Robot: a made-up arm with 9 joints.
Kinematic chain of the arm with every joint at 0, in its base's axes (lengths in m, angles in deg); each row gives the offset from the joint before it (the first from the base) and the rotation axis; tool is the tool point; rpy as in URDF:
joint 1: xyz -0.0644 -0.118 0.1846 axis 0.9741 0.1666 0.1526
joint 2: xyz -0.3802 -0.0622 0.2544 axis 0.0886 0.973 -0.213
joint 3: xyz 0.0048 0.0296 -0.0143 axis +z
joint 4: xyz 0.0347 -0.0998 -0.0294 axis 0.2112 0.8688 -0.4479
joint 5: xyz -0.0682 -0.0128 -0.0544 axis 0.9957 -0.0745 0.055
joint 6: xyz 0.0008 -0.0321 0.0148 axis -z
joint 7: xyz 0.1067 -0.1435 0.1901 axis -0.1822 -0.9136 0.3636
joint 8: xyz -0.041 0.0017 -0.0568 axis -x
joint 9: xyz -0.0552 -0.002 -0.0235 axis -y
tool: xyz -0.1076 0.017 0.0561 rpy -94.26 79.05 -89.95
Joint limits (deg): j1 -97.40..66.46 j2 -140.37..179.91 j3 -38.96..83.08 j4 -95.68..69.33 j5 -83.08..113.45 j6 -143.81..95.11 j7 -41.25..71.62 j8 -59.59..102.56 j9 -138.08..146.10
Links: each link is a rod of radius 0.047 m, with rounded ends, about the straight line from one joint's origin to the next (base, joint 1, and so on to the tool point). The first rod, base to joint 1, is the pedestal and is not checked.
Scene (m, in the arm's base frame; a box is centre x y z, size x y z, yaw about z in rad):
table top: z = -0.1
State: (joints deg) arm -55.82 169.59 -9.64 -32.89 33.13 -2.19 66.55 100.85 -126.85
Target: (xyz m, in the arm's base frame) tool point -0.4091 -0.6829 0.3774
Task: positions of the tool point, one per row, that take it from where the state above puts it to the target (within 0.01 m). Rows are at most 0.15 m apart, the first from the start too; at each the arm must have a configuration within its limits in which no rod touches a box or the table.
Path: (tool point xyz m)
1: -0.6567 -0.1403 0.5435
2: -0.6242 -0.2548 0.5761
3: -0.5814 -0.3762 0.5766
4: -0.5299 -0.4948 0.5425
5: -0.4715 -0.6003 0.4748
6: -0.4091 -0.6829 0.3774

